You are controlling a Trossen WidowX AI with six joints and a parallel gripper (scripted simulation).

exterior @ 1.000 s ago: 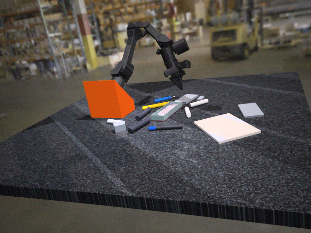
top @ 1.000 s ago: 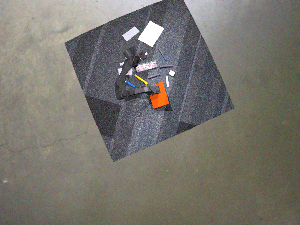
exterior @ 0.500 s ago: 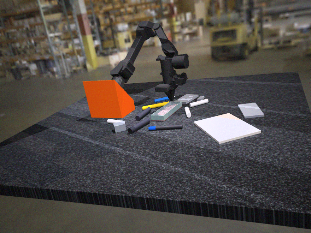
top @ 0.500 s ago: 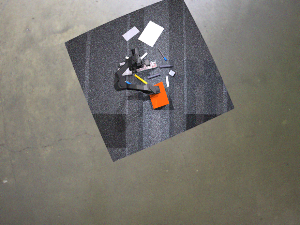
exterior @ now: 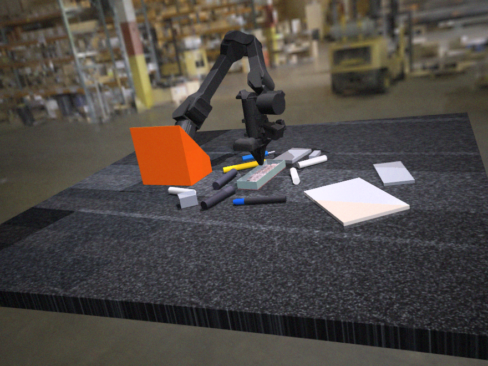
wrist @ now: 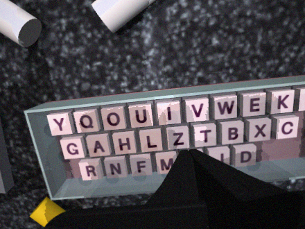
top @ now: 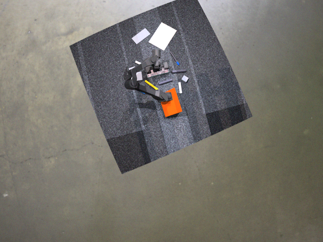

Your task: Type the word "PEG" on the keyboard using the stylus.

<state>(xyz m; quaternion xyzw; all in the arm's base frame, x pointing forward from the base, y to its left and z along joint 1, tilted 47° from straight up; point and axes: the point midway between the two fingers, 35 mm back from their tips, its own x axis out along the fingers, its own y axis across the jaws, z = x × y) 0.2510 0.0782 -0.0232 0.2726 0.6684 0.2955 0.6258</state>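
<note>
Now: the stylus 21 cm to the left of my gripper tip, 10 cm behind it and 3 cm below it. From my gripper tip the other things lie so: yellow cylinder (11 cm behind, 8 cm to the left, 3 cm below); then grey pad (20 cm to the left, 4 cm below, 1 cm ahead); then blue-capped pen (19 cm to the right, 6 cm ahead, 3 cm below).
</note>
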